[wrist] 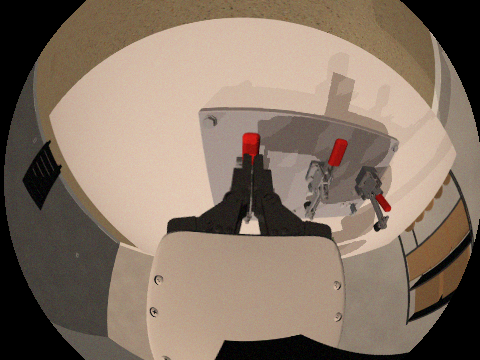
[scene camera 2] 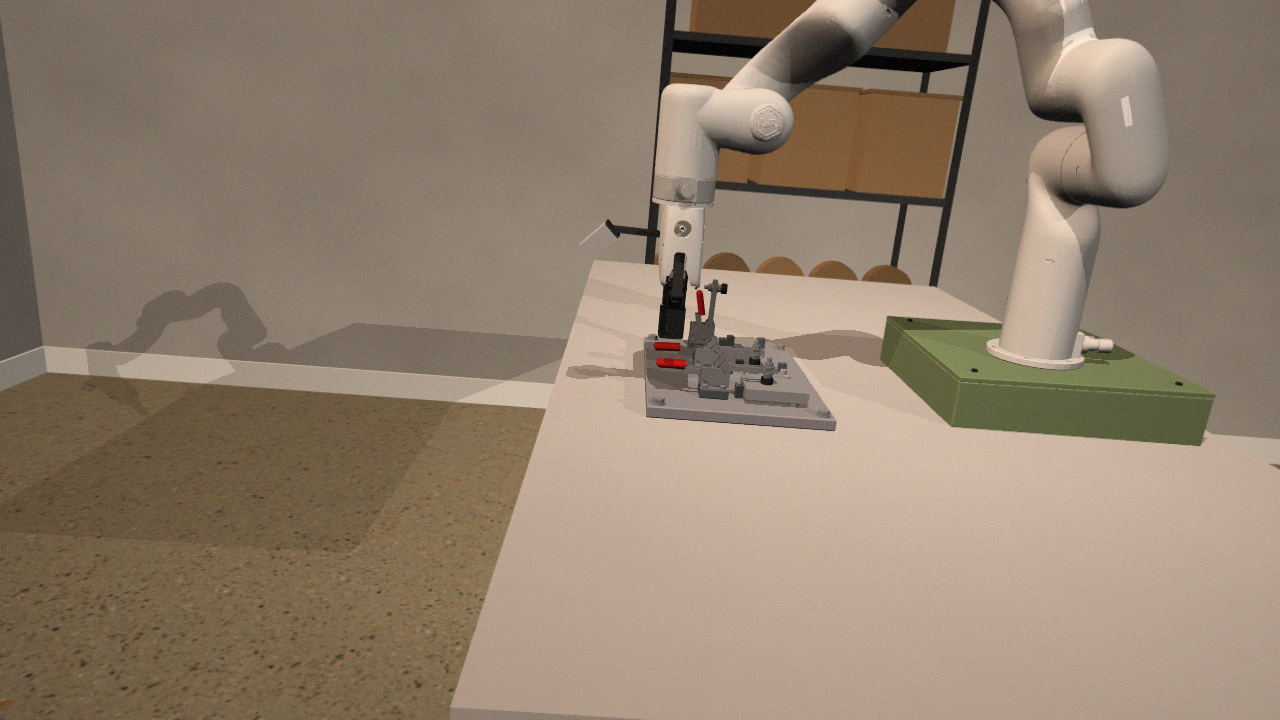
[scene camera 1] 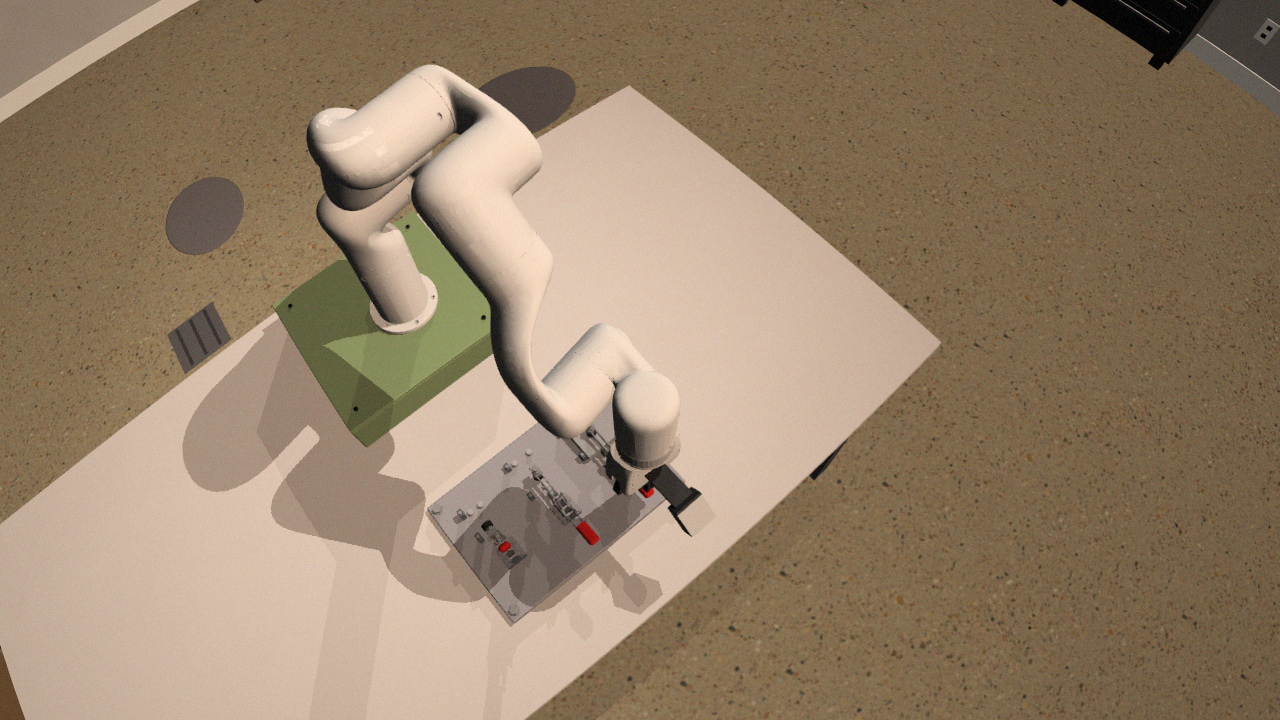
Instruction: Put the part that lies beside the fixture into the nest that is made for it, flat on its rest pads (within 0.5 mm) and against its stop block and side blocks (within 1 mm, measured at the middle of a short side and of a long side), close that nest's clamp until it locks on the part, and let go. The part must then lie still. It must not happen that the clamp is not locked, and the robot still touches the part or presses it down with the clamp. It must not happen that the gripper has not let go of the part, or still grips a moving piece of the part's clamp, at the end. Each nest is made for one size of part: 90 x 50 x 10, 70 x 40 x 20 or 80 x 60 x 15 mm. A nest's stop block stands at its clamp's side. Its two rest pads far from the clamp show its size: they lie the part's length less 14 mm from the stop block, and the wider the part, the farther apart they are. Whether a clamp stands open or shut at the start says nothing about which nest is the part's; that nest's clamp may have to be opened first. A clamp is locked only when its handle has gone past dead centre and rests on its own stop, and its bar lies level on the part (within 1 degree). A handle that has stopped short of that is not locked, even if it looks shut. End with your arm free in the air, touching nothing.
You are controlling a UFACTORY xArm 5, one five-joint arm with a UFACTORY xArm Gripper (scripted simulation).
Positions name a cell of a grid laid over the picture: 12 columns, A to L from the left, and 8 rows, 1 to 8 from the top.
Observation:
In view: the gripper (scene camera 2: G4), a grey block (scene camera 2: H5) and a grey fixture plate (scene camera 1: F7).
The grey block shows as well in scene camera 1 (scene camera 1: F5). The gripper shows as well in the wrist view (wrist: G4) and in scene camera 1 (scene camera 1: G6). The grey fixture plate also shows in the wrist view (wrist: H4).

